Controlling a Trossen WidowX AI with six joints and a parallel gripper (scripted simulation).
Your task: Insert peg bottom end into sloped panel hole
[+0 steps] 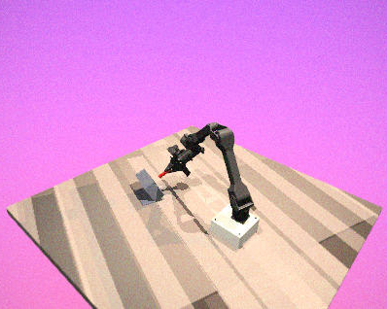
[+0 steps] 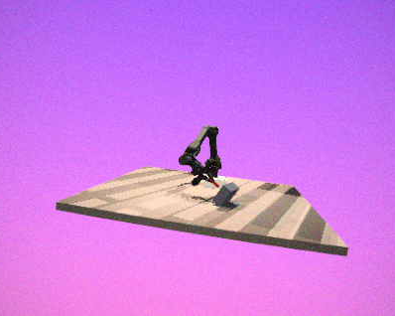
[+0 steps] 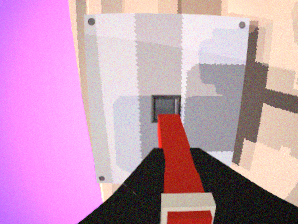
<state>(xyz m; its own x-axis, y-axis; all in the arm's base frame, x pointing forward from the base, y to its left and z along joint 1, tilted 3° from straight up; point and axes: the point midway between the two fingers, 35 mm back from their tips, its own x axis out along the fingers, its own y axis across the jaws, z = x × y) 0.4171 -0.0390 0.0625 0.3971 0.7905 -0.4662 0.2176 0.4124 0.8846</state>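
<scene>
The grey sloped panel is 4 cm ahead of my gripper tip, 8 cm to the left of it and 5 cm below it. Also, from my gripper tip: red square peg (1 cm behind, 1 cm to the right, 1 cm above).
</scene>
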